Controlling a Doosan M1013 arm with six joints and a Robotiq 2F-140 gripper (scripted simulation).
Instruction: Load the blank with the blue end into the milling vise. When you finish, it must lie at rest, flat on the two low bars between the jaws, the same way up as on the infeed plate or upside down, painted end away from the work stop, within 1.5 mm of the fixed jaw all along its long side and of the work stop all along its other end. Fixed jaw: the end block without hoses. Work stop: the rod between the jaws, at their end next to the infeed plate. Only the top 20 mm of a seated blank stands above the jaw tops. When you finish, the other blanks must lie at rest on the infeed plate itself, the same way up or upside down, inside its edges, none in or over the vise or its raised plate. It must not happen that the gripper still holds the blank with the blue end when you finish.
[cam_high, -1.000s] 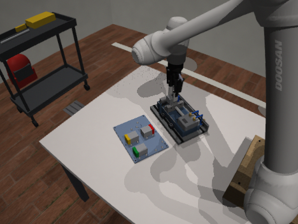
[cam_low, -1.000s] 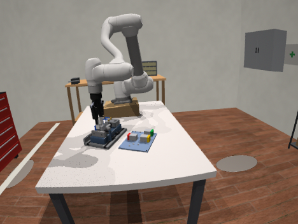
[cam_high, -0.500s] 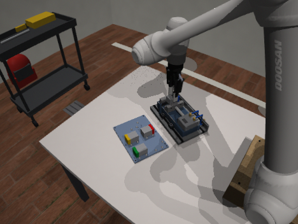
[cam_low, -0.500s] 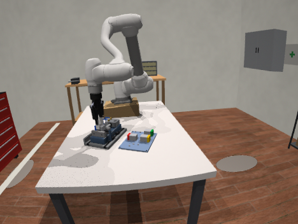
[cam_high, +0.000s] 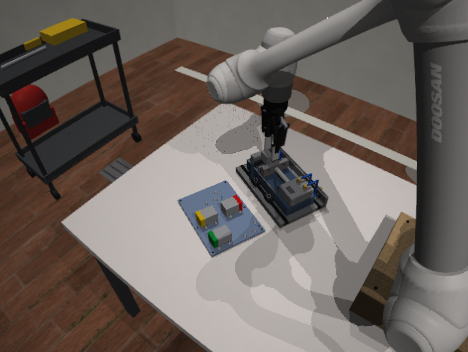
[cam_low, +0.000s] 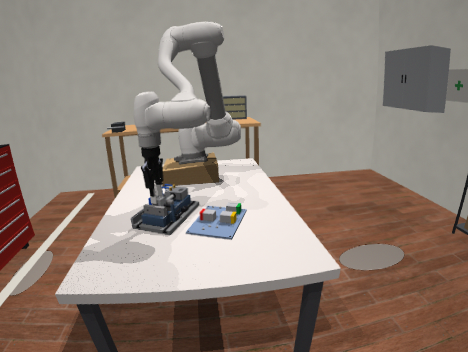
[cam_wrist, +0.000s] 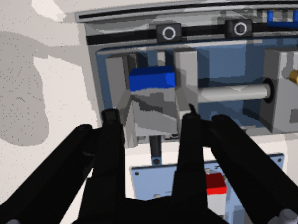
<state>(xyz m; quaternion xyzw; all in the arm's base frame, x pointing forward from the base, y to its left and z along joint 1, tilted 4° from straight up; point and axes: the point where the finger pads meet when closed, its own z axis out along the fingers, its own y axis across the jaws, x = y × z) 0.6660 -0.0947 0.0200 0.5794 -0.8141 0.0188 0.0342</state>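
Right now my hand is 3 cm above the blue-ended blank. Round my hand: vise: 6 cm behind, 3 cm to the left, 10 cm below; red-ended blank: 1 cm behind, 21 cm to the left, 11 cm below; infeed plate: 25 cm to the left, 13 cm below.
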